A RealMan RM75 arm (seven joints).
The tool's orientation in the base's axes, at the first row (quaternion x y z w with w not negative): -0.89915 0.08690 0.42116 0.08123
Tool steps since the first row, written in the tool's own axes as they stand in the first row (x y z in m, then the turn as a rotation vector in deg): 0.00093 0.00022 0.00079 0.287 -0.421 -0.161; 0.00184 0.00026 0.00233 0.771 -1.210 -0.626; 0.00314 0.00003 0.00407 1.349 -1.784 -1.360; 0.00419 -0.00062 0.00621 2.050 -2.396 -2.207; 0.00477 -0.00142 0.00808 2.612 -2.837 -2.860; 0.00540 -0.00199 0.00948 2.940 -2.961 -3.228; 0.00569 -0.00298 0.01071 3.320 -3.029 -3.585
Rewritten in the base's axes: -0.00005 -0.00012 -0.00123 0.395 0.349 -0.089; -0.00063 0.00010 -0.00291 1.223 0.971 -0.111; -0.00105 0.00059 -0.00500 2.262 1.317 -0.051; -0.00184 0.00160 -0.00711 3.471 1.664 -0.012; -0.00268 0.00273 -0.00868 4.409 1.900 -0.001; -0.00320 0.00354 -0.01001 4.917 1.911 -0.012; -0.00371 0.00474 -0.01094 5.437 1.866 -0.075
